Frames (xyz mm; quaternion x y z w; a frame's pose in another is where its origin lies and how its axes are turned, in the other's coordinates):
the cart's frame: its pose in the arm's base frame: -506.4 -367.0 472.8 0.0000 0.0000 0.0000 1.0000
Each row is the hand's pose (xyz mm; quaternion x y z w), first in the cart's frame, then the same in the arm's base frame.
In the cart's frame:
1: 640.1 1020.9 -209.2 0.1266 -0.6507 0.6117 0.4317
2: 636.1 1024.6 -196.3 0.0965 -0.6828 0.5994 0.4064
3: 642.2 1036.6 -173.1 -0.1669 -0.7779 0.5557 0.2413
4: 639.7 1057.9 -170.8 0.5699 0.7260 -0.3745 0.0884
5: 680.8 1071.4 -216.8 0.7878 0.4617 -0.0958 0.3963
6: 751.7 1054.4 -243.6 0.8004 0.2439 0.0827 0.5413
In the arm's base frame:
1: 133.7 653.9 263.6 0.1266 -0.6507 0.6117 0.4317
2: 129.7 657.6 276.5 0.0965 -0.6828 0.5994 0.4064
3: 135.8 669.6 299.7 -0.1669 -0.7779 0.5557 0.2413
4: 133.3 690.9 302.0 0.5699 0.7260 -0.3745 0.0884
5: 174.4 704.4 256.0 0.7878 0.4617 -0.0958 0.3963
6: 245.3 687.4 229.2 0.8004 0.2439 0.0827 0.5413

